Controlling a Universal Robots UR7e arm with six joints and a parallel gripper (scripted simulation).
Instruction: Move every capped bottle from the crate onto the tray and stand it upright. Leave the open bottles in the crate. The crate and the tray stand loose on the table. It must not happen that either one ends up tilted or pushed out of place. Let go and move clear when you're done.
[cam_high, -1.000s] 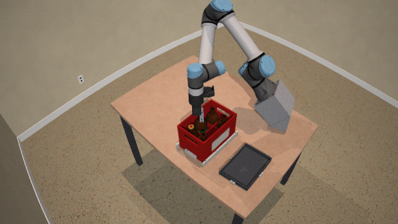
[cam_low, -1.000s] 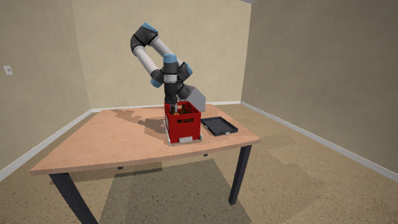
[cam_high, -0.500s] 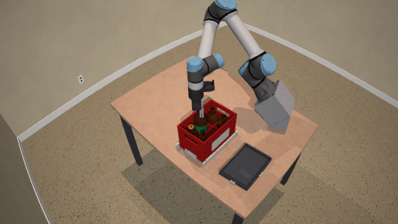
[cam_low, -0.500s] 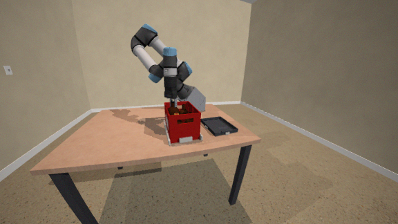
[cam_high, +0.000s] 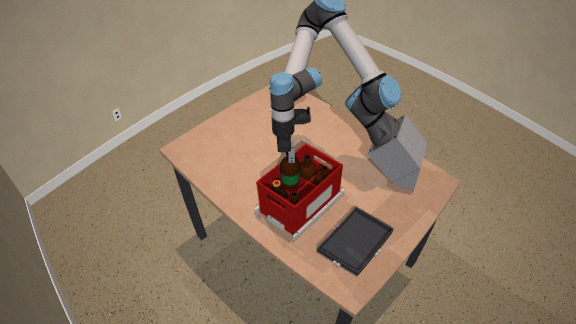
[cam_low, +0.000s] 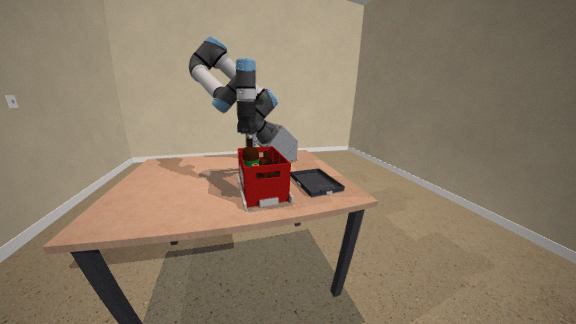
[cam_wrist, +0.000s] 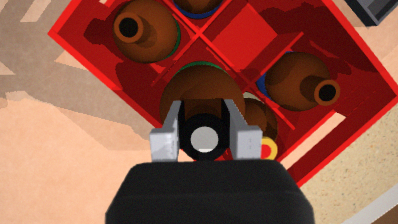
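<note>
Now: hand 60 mm above the white-capped bottle. Also, from my hand: dark tray (330 mm to the left, 220 mm below); red crate (150 mm below, 40 mm to the left).
</note>
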